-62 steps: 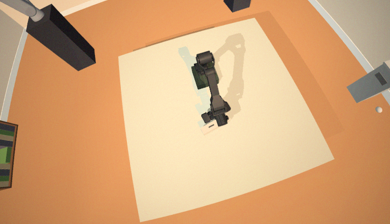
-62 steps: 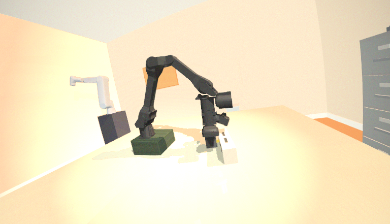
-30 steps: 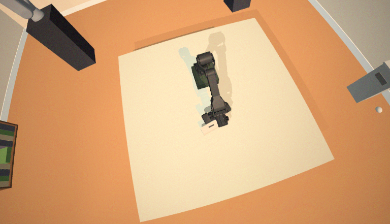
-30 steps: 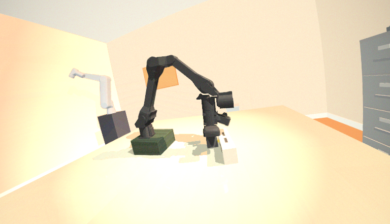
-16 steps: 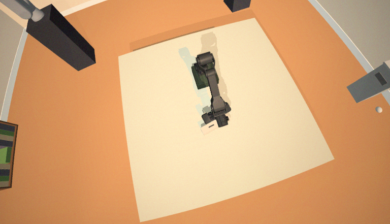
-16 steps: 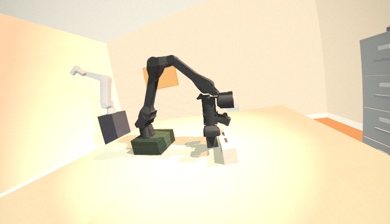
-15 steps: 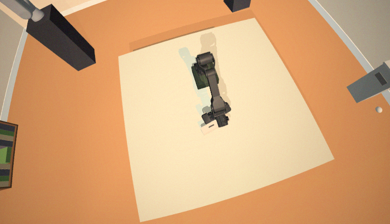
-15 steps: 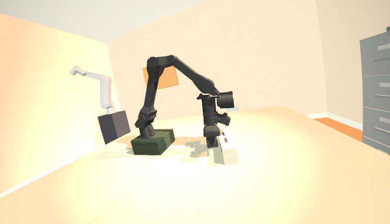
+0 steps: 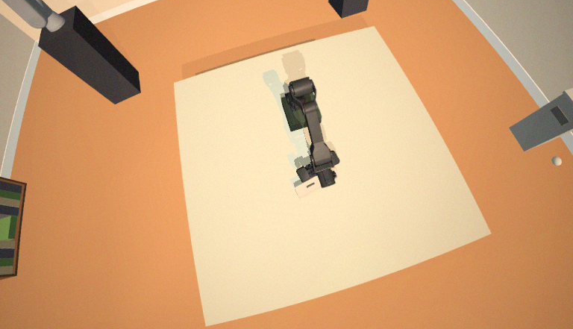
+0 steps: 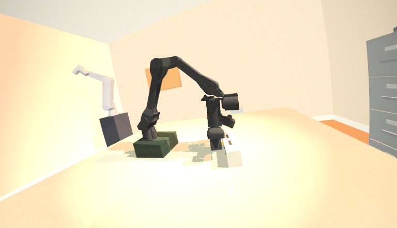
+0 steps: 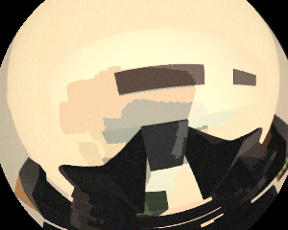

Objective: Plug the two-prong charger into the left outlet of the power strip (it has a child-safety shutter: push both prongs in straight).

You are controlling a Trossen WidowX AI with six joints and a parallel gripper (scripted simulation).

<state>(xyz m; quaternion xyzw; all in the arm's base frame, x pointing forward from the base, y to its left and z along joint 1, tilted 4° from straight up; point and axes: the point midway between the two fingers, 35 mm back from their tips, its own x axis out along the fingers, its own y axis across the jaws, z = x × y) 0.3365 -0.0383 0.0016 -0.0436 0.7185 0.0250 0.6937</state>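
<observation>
Right now the dark grey charger is 20 mm ahead of my gripper tip and 10 mm above it.
</observation>
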